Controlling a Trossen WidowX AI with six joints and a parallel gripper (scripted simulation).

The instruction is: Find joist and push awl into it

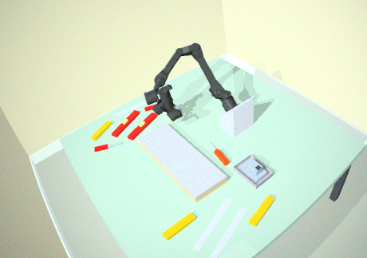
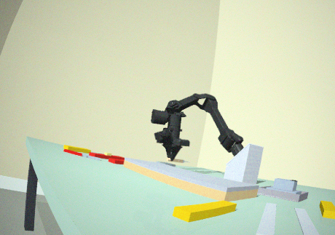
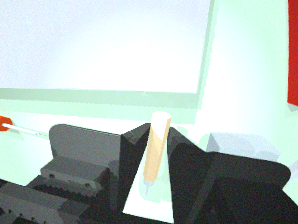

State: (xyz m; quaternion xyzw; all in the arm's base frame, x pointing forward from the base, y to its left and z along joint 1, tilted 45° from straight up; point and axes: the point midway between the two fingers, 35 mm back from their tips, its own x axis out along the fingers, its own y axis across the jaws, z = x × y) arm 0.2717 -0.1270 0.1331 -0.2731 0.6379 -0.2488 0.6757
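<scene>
The thin wooden tool is 60 mm behind my gripper tip. The rest, counted from my gripper tip: orange-handled awl (90 mm behind, 280 mm to the left, 40 mm below); then small grey box (50 mm behind, 120 mm to the right, 40 mm below); then grey tray (170 mm behind, 510 mm to the left, 50 mm below).
</scene>
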